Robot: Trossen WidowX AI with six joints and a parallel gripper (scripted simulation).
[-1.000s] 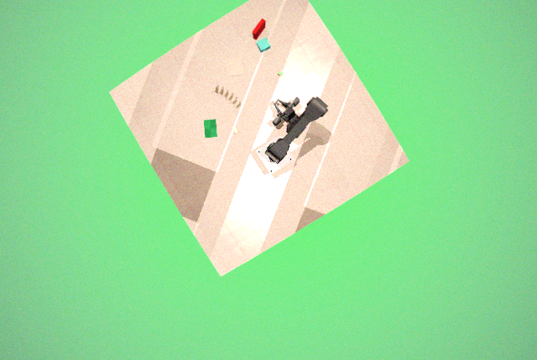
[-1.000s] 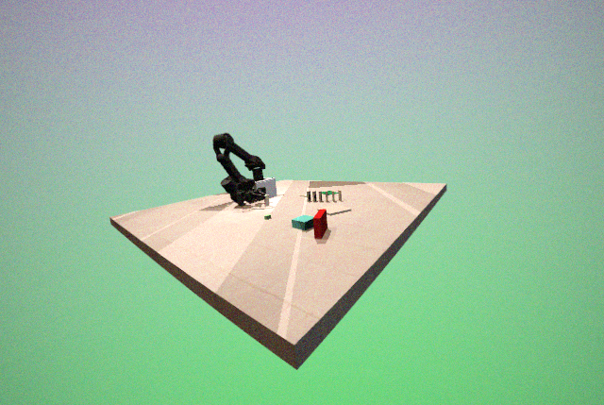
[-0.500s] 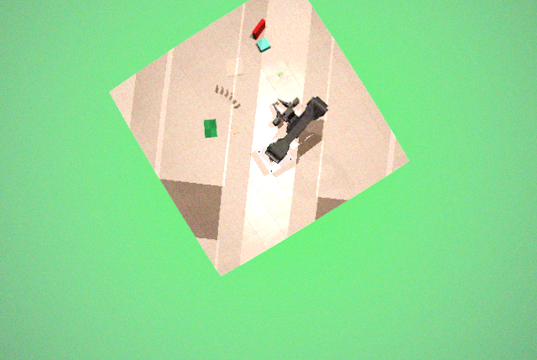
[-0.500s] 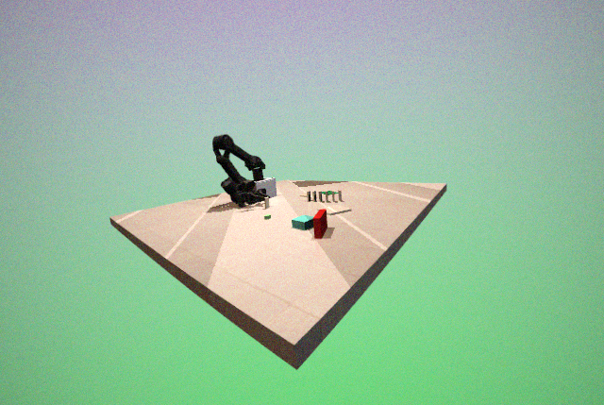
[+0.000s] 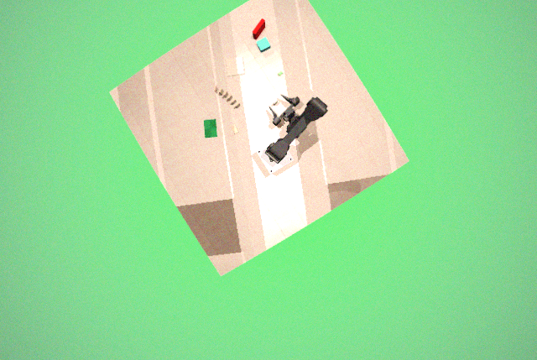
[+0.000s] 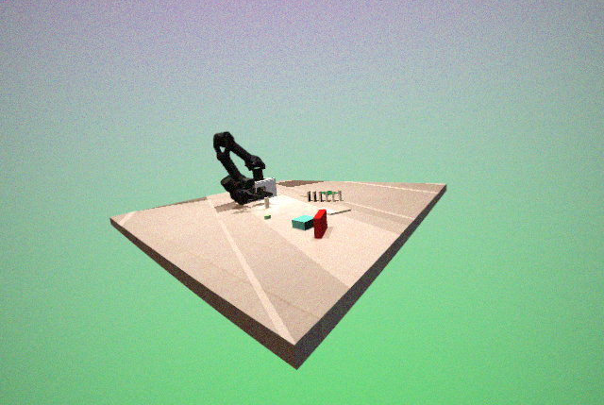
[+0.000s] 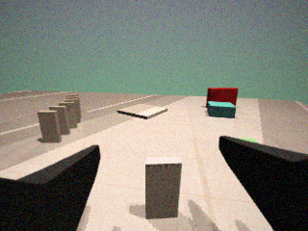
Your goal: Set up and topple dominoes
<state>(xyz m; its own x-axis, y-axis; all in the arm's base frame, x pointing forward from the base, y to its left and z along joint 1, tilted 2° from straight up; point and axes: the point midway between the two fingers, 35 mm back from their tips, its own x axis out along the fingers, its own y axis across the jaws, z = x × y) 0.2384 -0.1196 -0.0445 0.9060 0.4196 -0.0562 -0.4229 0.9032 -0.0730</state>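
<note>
The tiny green piece is 15 cm ahead of my gripper tip, 9 cm to the right of it and 5 cm below it. The rest, counted from my gripper tip: flat green patch (1 cm behind, 40 cm to the left, 6 cm below); then teal block (34 cm ahead, 6 cm to the right, 5 cm below); then red block (42 cm ahead, 6 cm to the right, 3 cm below).
</note>
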